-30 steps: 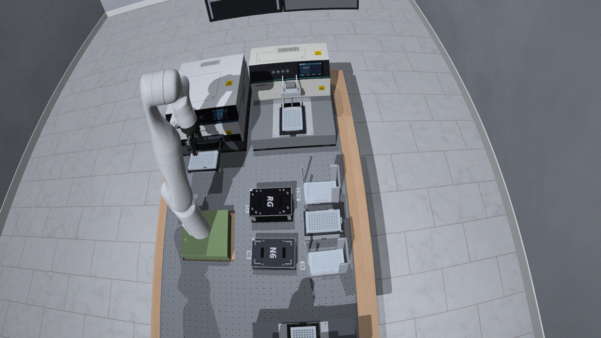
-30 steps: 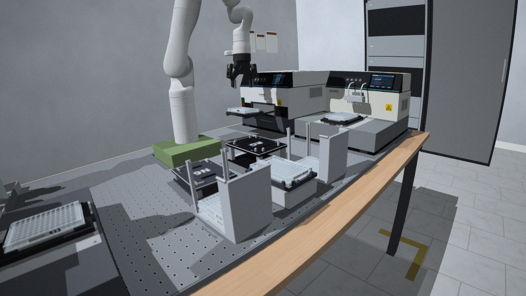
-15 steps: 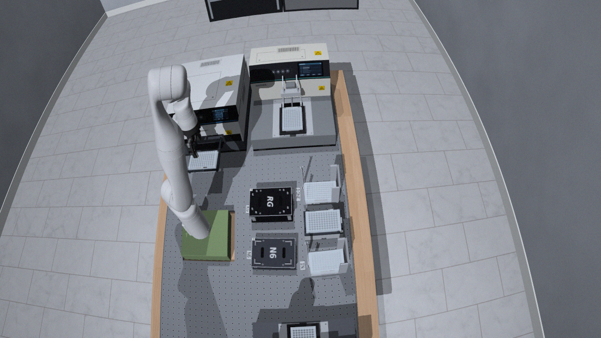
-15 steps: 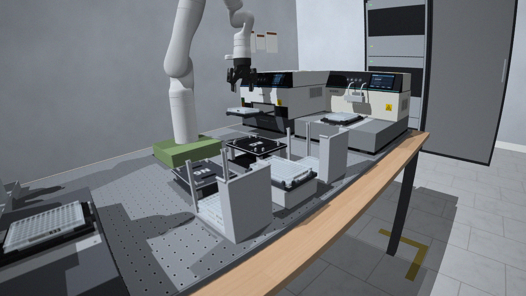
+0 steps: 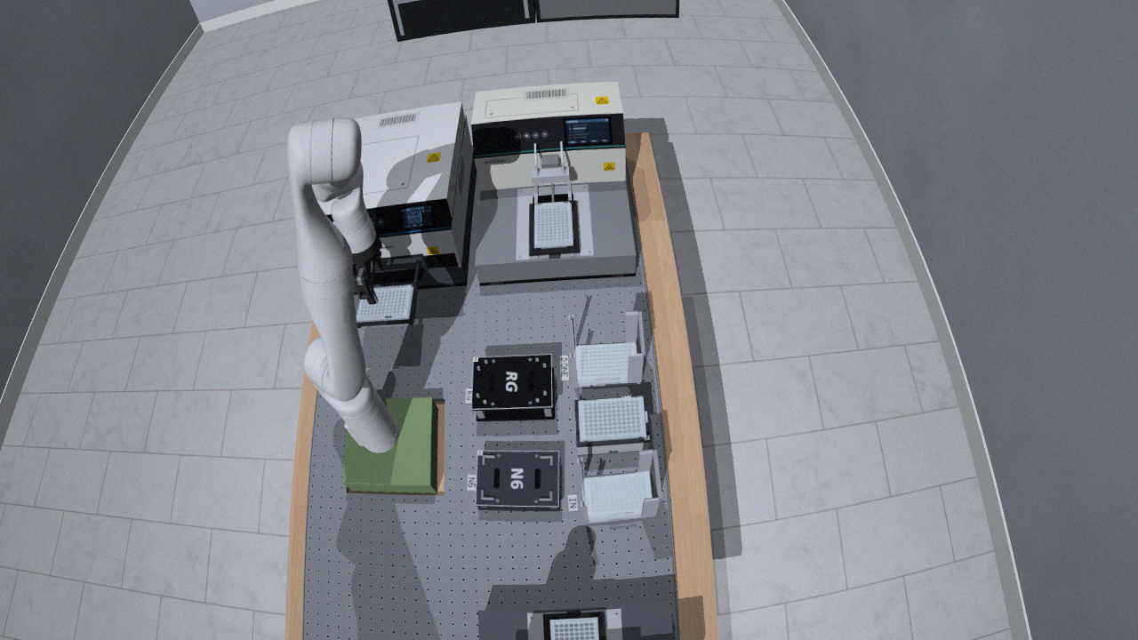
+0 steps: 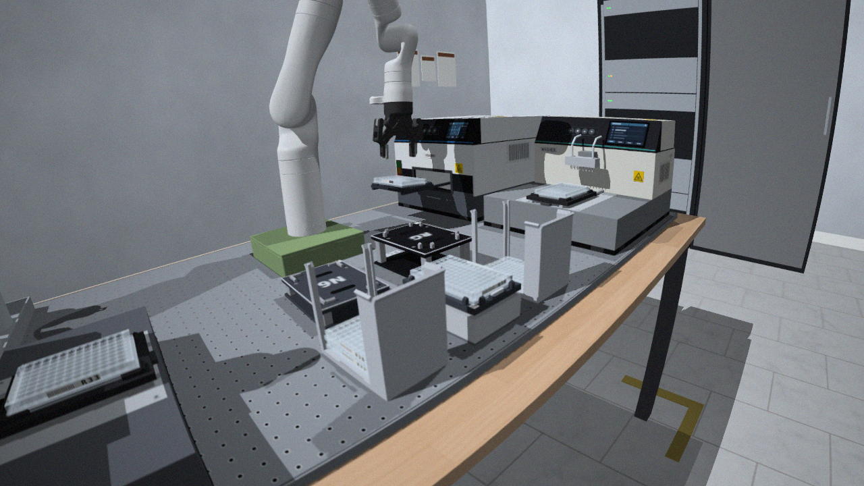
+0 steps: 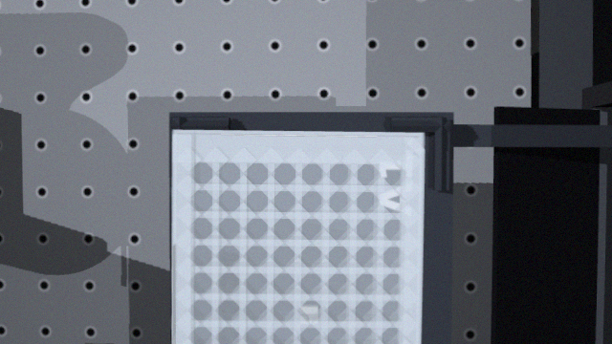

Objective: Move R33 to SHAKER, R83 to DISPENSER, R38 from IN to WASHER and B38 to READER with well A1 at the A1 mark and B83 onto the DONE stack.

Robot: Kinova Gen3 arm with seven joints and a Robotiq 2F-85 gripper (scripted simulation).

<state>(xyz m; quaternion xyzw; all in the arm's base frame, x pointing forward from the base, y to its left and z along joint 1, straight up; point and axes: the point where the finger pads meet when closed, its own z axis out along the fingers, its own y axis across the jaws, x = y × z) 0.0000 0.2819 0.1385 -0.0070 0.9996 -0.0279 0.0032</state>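
Now: hand 70 mm above the plate B83. Round my hand: RG nest (280 mm ahead, 170 mm to the right, 120 mm below); then plate R83 (370 mm ahead, 200 mm to the left, 80 mm below); then washer nest (370 mm ahead, 200 mm to the left, 90 mm below).
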